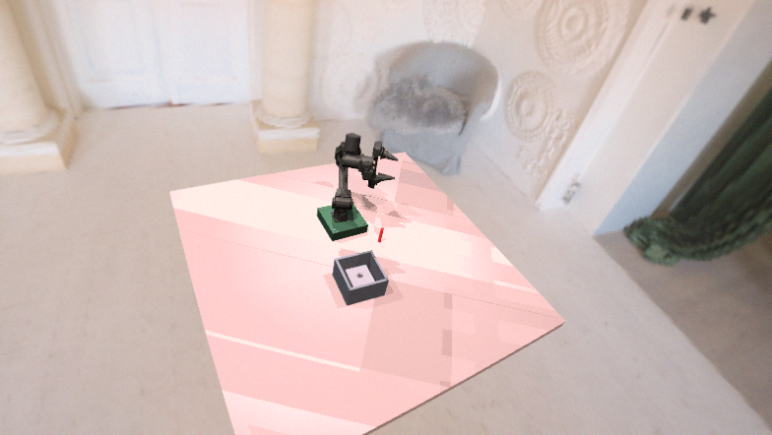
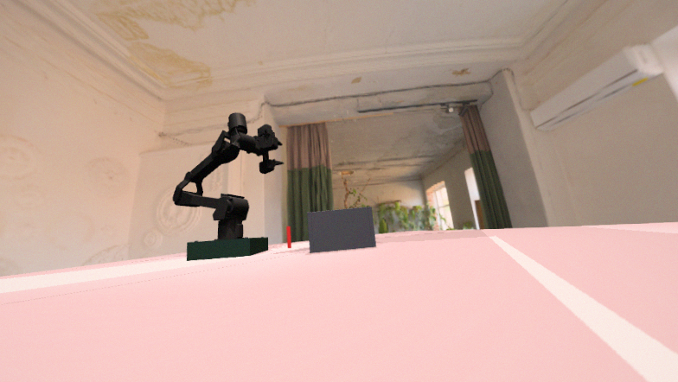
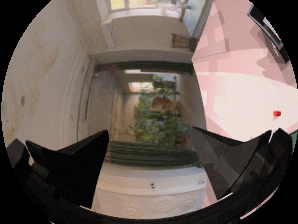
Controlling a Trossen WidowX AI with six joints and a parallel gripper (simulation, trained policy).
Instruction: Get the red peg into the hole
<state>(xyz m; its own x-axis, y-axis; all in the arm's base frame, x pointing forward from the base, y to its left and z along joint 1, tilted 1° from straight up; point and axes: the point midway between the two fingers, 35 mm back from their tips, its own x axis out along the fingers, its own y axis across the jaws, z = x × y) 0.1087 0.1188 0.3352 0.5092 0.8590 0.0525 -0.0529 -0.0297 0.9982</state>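
Right now the red peg is 340 mm below my gripper tip, 20 mm ahead of it and 10 mm to the right of it. The rest, counted from my gripper tip: box (360 mm below, 220 mm ahead, 190 mm to the right); grey plate (340 mm below, 220 mm ahead, 190 mm to the right).
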